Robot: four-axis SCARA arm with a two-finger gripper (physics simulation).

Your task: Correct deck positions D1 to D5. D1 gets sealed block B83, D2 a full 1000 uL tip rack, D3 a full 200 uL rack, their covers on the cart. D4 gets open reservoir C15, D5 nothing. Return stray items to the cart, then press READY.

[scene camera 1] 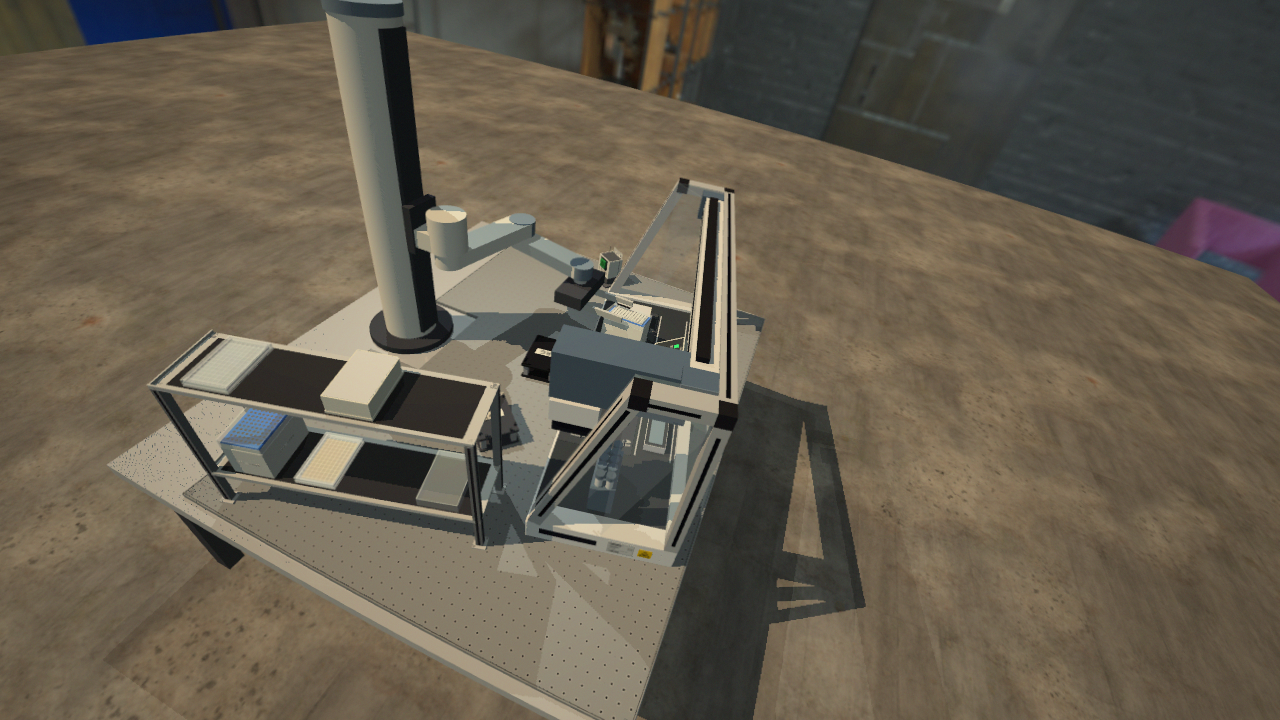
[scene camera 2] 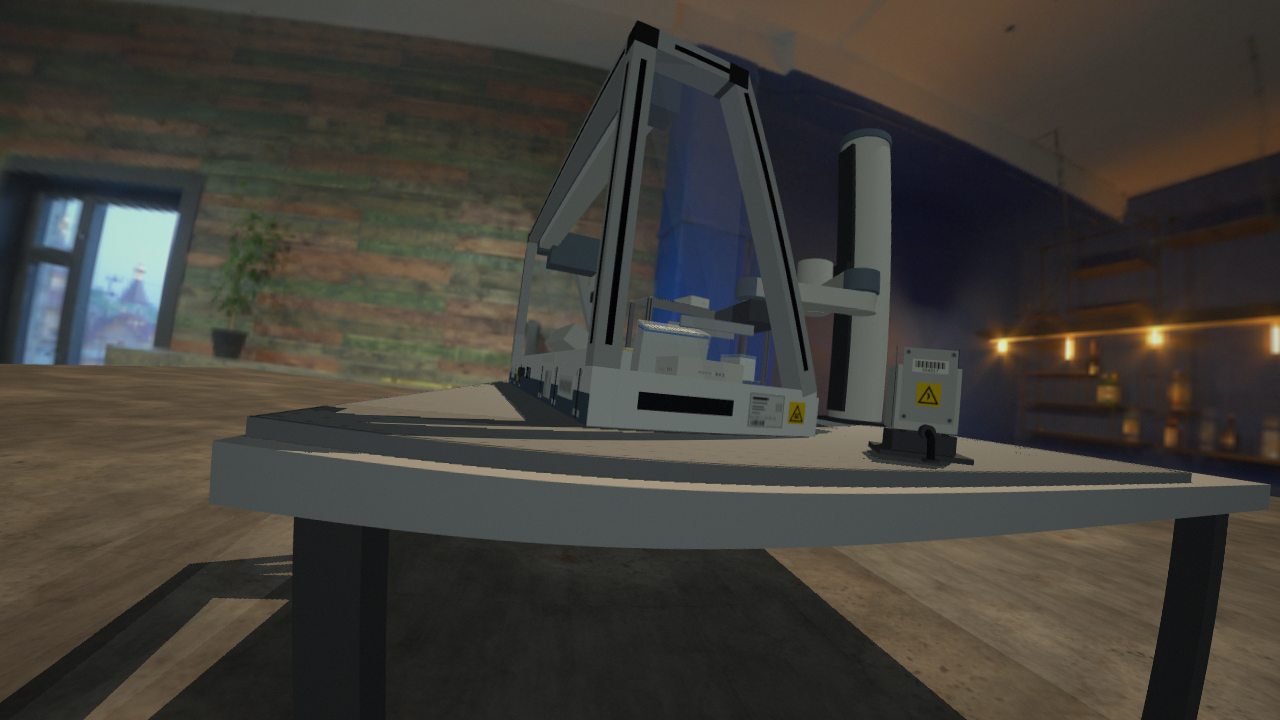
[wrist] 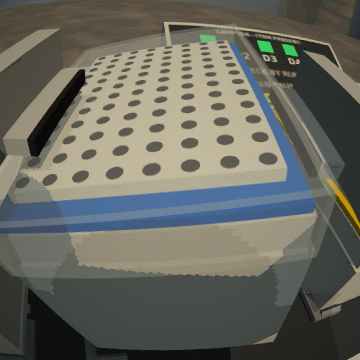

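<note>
A tall tip rack (wrist: 165, 120) (scene camera 2: 671, 344) (scene camera 1: 626, 322) with a perforated cream top and blue rim stands on the deck, under a clear cover (wrist: 165, 270). My gripper (wrist: 180, 57) (scene camera 1: 622, 308) (scene camera 2: 716, 320) is shut, over the rack; its left black pad overlaps the rack's left columns in the wrist view. Contact with the cover is unclear. A low white block (scene camera 2: 689, 367) stands in front of the rack in scene view 2; its label is too small to read surely. The cart (scene camera 1: 477, 501) holds a blue-topped rack (scene camera 1: 259, 429), a cream rack (scene camera 1: 329, 460) and a grey translucent item (scene camera 1: 443, 480) below.
The cart's upper shelf holds a pale plate-like item (scene camera 1: 226, 362) and a white box (scene camera 1: 361, 383). The lamp panel (wrist: 281, 61) shows green lamps at D3 and D4. The blue-grey gantry head (scene camera 1: 617, 362) hides part of the deck. A small device (scene camera 1: 609, 264) (scene camera 2: 928, 420) stands beside it.
</note>
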